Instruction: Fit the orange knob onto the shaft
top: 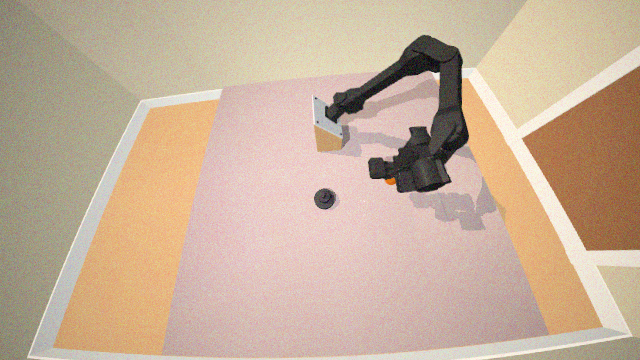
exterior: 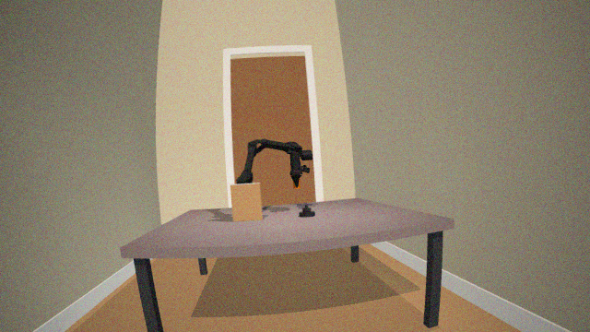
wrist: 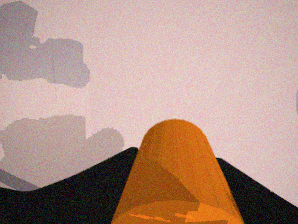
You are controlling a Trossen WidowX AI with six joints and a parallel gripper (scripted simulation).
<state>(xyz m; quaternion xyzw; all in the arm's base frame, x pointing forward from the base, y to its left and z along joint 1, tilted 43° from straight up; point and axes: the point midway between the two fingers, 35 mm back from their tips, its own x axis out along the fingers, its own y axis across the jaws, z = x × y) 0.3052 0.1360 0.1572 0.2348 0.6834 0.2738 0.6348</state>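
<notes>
My gripper tip is now 24 cm to the left of the dark pedestal, 12 cm above it and 3 cm short of it. From my gripper tip the other things lie so: orange knob 2 cm above.
</notes>
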